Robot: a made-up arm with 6 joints.
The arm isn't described. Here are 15 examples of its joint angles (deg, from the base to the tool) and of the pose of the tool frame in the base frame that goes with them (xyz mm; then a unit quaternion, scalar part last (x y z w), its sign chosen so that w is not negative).
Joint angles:
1: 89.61 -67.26 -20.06 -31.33 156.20 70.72
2: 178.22 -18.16 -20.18 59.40 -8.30 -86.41
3: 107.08 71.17 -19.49 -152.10 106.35 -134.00
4: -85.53 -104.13 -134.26 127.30 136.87 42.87
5: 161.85 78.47 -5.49 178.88 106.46 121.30
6: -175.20 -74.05 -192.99 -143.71 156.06 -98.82
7: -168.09 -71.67 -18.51 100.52 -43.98 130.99
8: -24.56 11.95 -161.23 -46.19 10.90 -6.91
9: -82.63 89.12 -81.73 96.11 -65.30 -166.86
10: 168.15 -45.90 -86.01 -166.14 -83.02 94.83
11: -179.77 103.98 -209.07 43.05 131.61 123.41
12: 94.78 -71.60 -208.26 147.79 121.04 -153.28
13: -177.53 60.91 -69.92 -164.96 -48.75 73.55
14: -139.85 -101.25 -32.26 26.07 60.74 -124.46
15: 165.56 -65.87 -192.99 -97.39 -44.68 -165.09
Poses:
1: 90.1 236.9 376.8 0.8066 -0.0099 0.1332 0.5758
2: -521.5 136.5 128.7 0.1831 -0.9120 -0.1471 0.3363
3: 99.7 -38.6 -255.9 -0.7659 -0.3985 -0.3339 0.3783
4: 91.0 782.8 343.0 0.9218 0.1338 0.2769 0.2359
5: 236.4 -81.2 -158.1 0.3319 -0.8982 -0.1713 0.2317
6: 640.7 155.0 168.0 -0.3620 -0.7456 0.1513 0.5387
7: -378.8 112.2 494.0 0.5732 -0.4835 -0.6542 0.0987
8: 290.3 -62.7 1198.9 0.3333 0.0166 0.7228 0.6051
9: -151.4 -285.1 -229.5 0.8356 -0.0522 -0.5466 0.0147
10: -214.0 4.4 737.0 0.5686 -0.7033 -0.2315 0.3584
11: -708.7 -134.4 311.5 0.7135 0.5840 0.0356 0.3854
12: -44.1 -698.5 39.9 -0.7746 -0.4615 0.0739 0.4261
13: -233.2 -60.1 -168.0 -0.6921 0.6352 -0.3044 0.1577
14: -164.1 -181.2 814.7 0.7810 -0.0773 -0.2220 0.5786
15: 673.8 -369.6 443.2 0.6185 0.0662 0.3152 0.7167
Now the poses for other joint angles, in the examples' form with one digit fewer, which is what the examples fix.
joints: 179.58 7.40 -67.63 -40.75 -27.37 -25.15
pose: -721 -109 435 0.471 -0.589 -0.240 0.611
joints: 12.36 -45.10 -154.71 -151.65 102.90 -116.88
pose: -560 -208 965 0.838 -0.218 -0.255 0.429
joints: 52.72 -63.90 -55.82 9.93 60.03 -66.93
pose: 233 327 824 -0.435 -0.747 -0.503 0.025
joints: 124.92 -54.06 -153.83 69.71 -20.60 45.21
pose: 473 -408 934 0.282 0.188 0.504 0.795
